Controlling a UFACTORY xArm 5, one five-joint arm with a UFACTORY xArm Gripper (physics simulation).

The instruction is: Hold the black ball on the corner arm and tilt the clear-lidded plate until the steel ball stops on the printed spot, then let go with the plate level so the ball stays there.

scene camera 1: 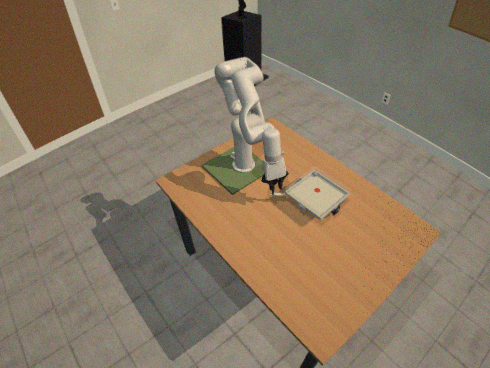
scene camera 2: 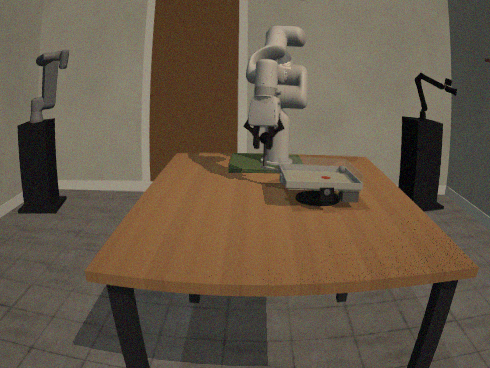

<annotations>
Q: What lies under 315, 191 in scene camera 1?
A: A clear-lidded plate.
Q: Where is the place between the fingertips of my gripper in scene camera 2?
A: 262, 149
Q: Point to a clear-lidded plate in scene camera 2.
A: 298, 172
</annotations>
